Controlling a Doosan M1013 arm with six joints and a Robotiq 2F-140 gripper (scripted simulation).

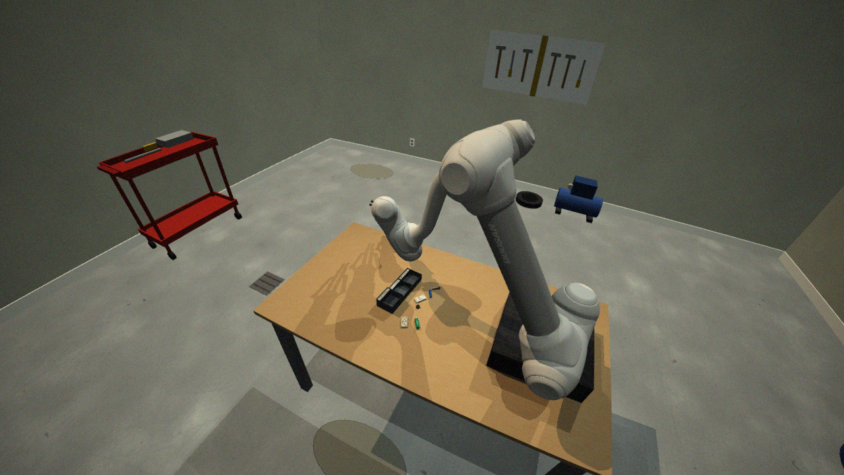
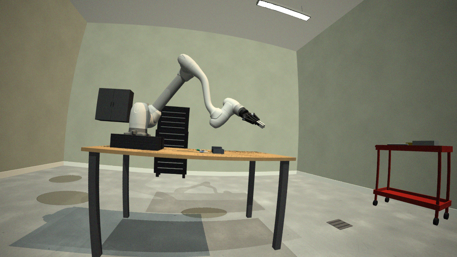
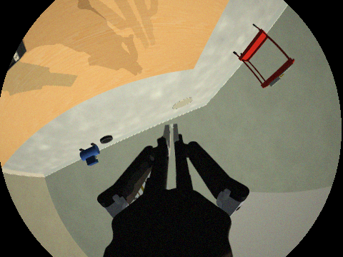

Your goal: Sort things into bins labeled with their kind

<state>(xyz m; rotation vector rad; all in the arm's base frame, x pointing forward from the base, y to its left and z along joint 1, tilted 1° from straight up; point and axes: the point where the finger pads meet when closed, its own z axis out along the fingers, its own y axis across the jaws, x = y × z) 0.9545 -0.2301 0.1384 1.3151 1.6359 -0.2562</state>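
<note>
My hand is 280 mm past the black bin row, 250 mm to the right of it and 210 mm above it. Also, from my hand: domino (380 mm behind, 240 mm to the left, 230 mm below); blue battery (400 mm behind, 230 mm below, 190 mm to the left); bolt (420 mm behind, 220 mm below, 140 mm to the left).
</note>
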